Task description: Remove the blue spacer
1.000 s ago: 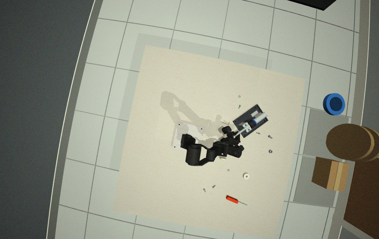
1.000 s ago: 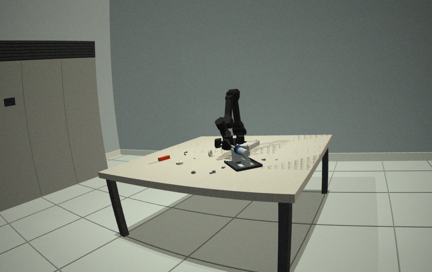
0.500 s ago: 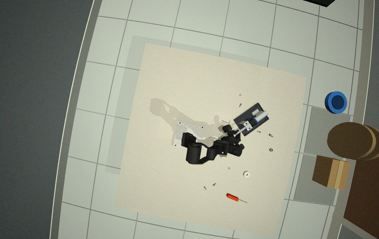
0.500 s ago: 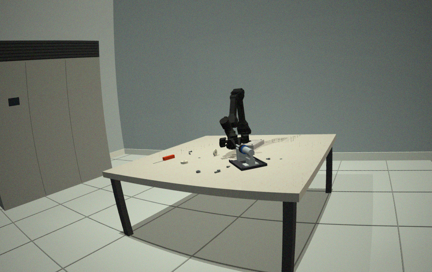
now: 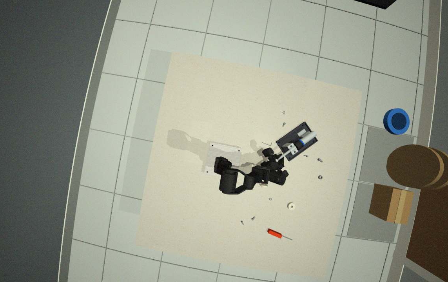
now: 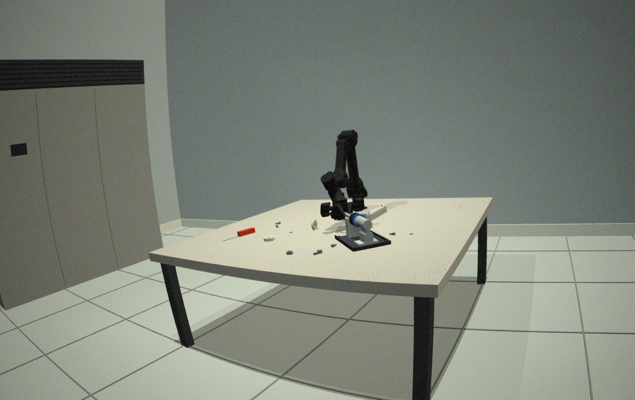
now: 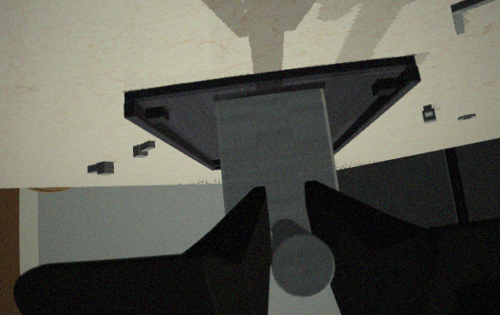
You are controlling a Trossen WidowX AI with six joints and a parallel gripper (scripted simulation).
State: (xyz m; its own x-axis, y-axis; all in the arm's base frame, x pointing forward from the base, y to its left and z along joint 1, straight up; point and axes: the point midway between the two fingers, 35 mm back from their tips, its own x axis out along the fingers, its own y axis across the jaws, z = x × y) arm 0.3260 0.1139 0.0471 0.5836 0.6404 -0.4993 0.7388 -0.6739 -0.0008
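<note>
My gripper tip is 40 mm short of the grey shaft, 50 mm to the right of it and 20 mm below it. Round my gripper tip: white ring 160 mm ahead, 310 mm to the right, 60 mm below; blue spacer 80 mm ahead, 90 mm to the left, 20 mm above.
</note>
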